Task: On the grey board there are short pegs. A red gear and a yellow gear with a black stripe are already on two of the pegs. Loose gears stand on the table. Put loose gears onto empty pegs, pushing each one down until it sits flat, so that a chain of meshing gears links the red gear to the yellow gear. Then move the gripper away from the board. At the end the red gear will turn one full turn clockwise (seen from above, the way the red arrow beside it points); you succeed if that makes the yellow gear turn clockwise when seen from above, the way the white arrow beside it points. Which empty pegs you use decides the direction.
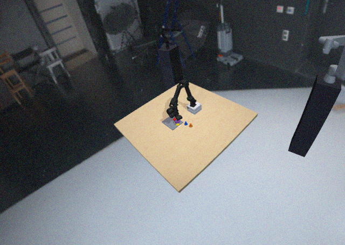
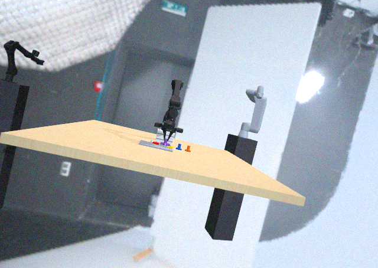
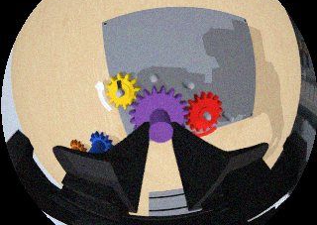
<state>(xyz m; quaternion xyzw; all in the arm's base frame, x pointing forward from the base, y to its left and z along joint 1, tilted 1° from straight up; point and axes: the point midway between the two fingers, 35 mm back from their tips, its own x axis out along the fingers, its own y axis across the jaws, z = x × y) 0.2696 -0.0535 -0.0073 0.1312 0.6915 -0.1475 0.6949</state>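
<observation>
The purple gear is 1 cm below my gripper tip. Also, from my gripper tip: red gear (2 cm behind, 5 cm to the right, 3 cm below); then yellow gear (4 cm ahead, 3 cm to the left, 3 cm below); then white arrow (4 cm ahead, 6 cm to the left, 4 cm below).
</observation>
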